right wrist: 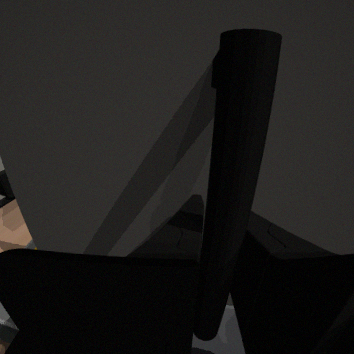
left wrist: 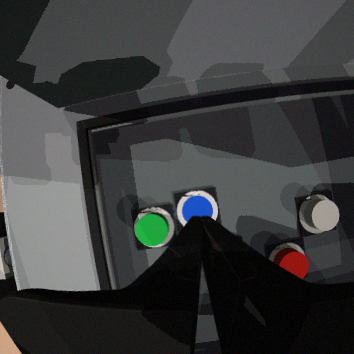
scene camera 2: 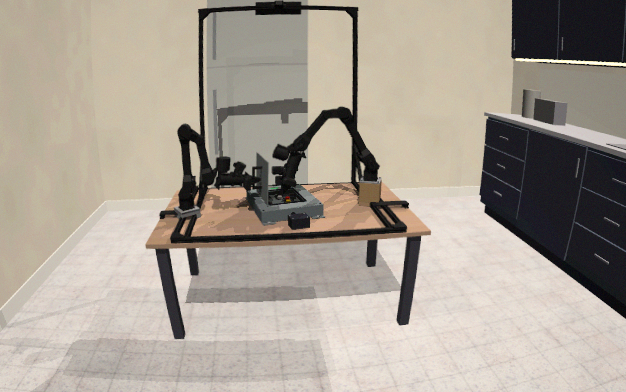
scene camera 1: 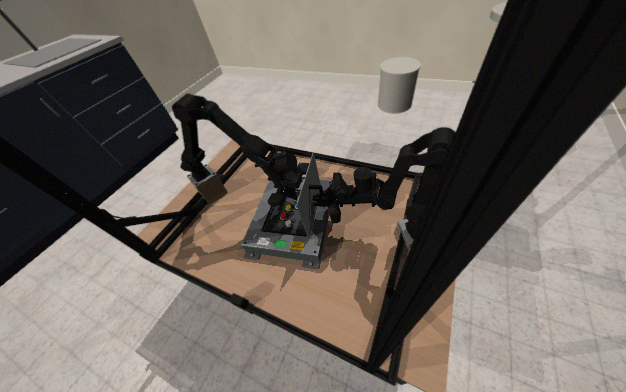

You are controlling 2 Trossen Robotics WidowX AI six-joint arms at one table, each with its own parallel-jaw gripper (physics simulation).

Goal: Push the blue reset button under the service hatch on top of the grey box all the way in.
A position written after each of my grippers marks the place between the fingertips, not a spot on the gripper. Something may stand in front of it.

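Observation:
Through scene camera 1 I can see my left gripper (scene camera 1: 296, 199), which is shut and holds nothing, together with my right gripper (scene camera 1: 312, 198) and a service hatch (scene camera 1: 311, 186). The left wrist view gives me a red button (left wrist: 289, 258), and my left gripper (left wrist: 199, 223) is there too. In the right wrist view I find my right gripper (right wrist: 206, 203) again.

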